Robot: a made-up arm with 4 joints. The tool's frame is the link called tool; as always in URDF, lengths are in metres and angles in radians. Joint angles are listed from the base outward. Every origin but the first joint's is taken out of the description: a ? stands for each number. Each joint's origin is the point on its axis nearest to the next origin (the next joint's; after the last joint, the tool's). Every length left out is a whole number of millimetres.
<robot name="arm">
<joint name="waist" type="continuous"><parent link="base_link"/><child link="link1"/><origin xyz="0.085 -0.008 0.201" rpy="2.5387 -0.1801 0.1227"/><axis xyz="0 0 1"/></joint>
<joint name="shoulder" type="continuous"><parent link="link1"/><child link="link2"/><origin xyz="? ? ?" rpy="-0.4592 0.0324 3.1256"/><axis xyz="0 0 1"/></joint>
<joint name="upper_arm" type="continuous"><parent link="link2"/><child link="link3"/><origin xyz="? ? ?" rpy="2.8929 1.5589 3.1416"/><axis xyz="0 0 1"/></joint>
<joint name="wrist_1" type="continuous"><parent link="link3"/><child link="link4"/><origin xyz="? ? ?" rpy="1.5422 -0.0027 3.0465"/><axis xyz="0 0 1"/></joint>
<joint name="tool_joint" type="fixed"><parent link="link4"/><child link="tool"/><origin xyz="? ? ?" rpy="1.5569 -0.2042 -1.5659"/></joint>
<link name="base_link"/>
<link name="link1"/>
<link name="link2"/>
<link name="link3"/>
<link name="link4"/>
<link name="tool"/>
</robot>
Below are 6 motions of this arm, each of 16 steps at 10 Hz.
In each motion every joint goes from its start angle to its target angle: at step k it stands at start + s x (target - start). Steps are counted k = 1, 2, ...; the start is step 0. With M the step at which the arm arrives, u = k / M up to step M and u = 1 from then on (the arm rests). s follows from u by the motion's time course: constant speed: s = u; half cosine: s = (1 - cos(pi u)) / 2; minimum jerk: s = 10 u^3 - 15 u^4 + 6 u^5.
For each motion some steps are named. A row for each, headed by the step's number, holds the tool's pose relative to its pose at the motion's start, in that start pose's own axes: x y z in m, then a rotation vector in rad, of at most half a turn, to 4 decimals.
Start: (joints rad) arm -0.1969 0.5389 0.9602 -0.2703
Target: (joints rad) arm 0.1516 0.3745 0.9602 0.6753
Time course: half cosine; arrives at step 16
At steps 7, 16:
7: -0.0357 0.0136 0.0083 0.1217 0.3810 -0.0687
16: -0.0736 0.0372 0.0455 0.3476 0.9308 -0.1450

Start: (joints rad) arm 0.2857 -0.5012 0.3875 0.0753
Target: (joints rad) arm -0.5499 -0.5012 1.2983 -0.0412
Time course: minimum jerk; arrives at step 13
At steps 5, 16:
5: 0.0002 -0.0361 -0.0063 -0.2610 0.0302 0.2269
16: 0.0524 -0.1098 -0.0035 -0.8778 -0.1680 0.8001

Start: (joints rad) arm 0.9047 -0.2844 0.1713 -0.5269
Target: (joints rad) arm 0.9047 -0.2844 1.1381 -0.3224
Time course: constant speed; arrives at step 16
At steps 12, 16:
12: -0.0322 -0.0439 -0.0100 -0.6082 0.2925 0.3149
16: -0.0388 -0.0613 -0.0049 -0.8233 0.3855 0.3977

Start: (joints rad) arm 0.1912 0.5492 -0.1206 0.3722
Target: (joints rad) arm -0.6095 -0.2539 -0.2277 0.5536
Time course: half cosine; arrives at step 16
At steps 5, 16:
5: -0.0219 -0.0278 0.0088 -0.1152 0.1945 0.2813
16: -0.0033 -0.1260 0.0947 -0.5100 0.9885 1.2058

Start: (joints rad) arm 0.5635 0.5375 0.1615 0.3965
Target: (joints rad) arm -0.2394 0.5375 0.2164 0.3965
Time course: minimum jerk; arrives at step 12
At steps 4, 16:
4: -0.0060 -0.0142 0.0012 -0.1131 0.0621 0.1150
16: -0.0106 -0.0676 0.0214 -0.5420 0.2805 0.5529

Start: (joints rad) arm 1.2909 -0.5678 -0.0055 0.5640
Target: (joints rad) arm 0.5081 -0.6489 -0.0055 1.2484
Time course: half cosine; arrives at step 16
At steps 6, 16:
6: -0.0348 -0.0263 0.0177 -0.0521 0.3516 0.2031
16: -0.0606 -0.1046 0.0995 -0.3261 1.1395 0.5754

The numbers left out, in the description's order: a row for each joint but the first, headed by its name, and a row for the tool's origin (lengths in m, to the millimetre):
shoulder: 0.004 0.039 0
upper_arm: 0.065 0.009 0
wrist_1: 0.036 0.038 0
tool: 0.097 0.002 0

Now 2 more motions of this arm.
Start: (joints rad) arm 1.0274 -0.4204 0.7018 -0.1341
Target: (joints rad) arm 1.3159 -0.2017 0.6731 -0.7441
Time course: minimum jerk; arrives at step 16
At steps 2, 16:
2: 0.0010 0.0002 0.0002 -0.0020 -0.0067 -0.0075
16: 0.0547 -0.0096 0.0181 -0.2463 -0.3914 -0.4496

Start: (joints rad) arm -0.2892 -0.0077 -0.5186 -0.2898
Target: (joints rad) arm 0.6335 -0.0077 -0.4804 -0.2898
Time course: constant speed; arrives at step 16
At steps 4, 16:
4: 0.0066 0.0017 -0.0065 -0.0536 -0.1897 -0.1174
16: 0.0322 -0.0002 -0.0172 -0.2133 -0.7520 -0.4810

